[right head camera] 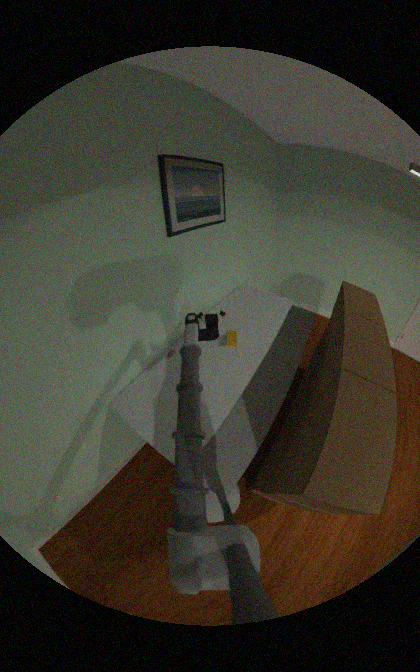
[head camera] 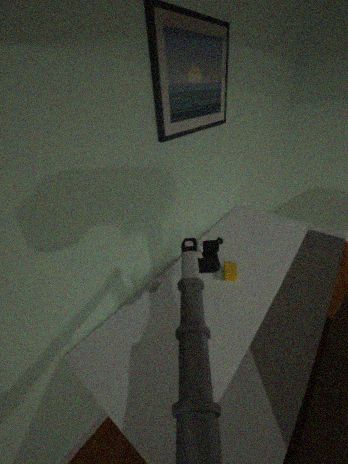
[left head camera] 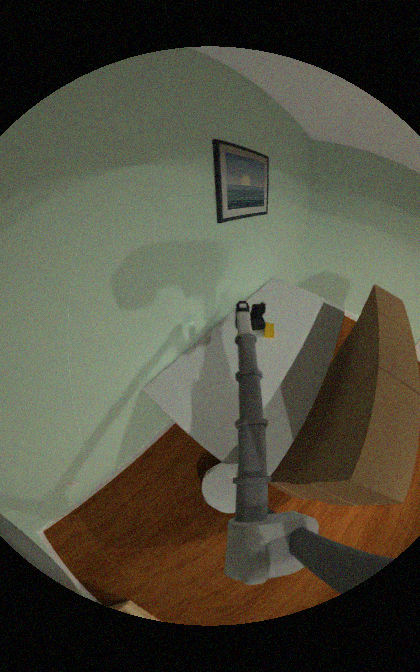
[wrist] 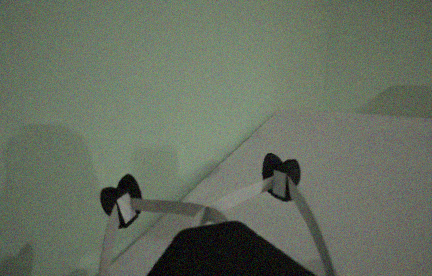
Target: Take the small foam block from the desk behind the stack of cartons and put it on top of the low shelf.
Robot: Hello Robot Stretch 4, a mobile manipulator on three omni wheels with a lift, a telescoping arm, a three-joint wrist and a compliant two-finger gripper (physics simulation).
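Places are measured from the robot's base along level axes (x left, y back, z up), in metres.
Pixels of known places: gripper, fingertip midpoint: [head camera: 206,240] [wrist: 202,180].
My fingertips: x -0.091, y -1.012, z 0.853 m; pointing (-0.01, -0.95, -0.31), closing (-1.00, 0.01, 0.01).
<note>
Behind a point stands the place of what it marks.
The small foam block, yellow [head camera: 230,271] {x -0.203, y -0.893, z 0.737 m} [left head camera: 269,330] [right head camera: 231,338], sits on the white desk [head camera: 260,250] {x -0.422, y -1.102, z 0.692 m} [left head camera: 295,320] [right head camera: 260,325] [wrist: 350,200] {x -0.337, y -1.140, z 0.692 m}, to the right of my gripper in the head views. The block does not show in the wrist view. My gripper [head camera: 210,244] {x -0.091, y -1.012, z 0.853 m} [left head camera: 257,306] [right head camera: 211,314] [wrist: 202,180] {x -0.091, y -1.012, z 0.853 m} is open, its fingertips wide apart with no object between them, near the wall side of the desk. The stack of cartons [left head camera: 390,390] [right head camera: 350,425] stands right of the desk. I cannot make out the low shelf for certain.
A wall runs along the desk's far left side, with a framed picture [head camera: 195,75] {x -0.063, y -1.231, z 1.575 m} [left head camera: 245,182] [right head camera: 197,195] above. A pale object [left head camera: 132,610] shows at the bottom left of the left head view. A round white disc [left head camera: 217,487] lies below the arm.
</note>
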